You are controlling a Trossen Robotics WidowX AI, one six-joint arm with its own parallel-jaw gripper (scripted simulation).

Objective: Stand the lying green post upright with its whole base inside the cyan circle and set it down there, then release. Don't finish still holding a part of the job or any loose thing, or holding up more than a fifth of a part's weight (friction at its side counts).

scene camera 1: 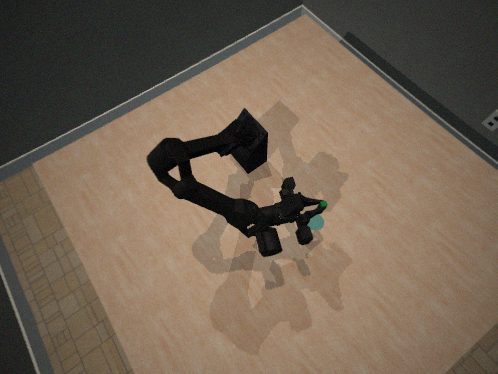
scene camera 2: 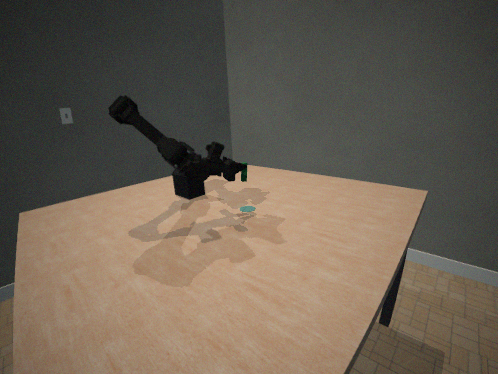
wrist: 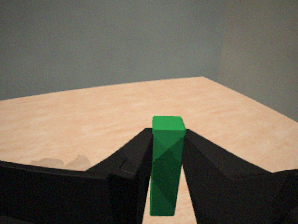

I see my gripper and a green post.
My gripper shows as well in scene camera 2 and in the wrist view.
